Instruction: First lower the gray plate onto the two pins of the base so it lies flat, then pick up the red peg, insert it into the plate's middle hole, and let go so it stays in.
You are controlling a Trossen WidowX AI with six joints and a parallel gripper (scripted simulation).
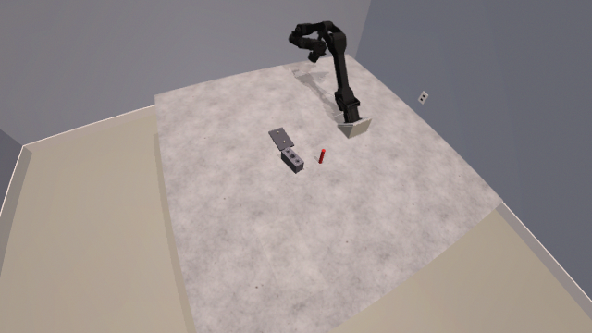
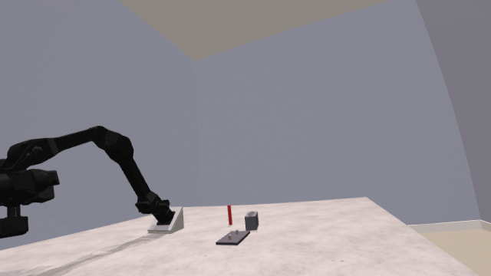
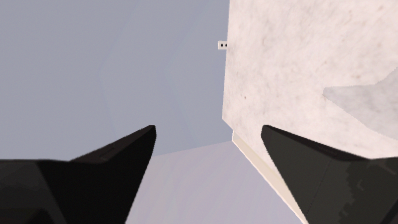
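My gripper tip is 54 cm short of the gray plate, 50 cm to the right of it and 13 cm above it. Also, from my gripper tip: dark flat base (52 cm ahead, 37 cm to the left, 16 cm below); then red peg (56 cm to the left, 43 cm ahead, 13 cm below).
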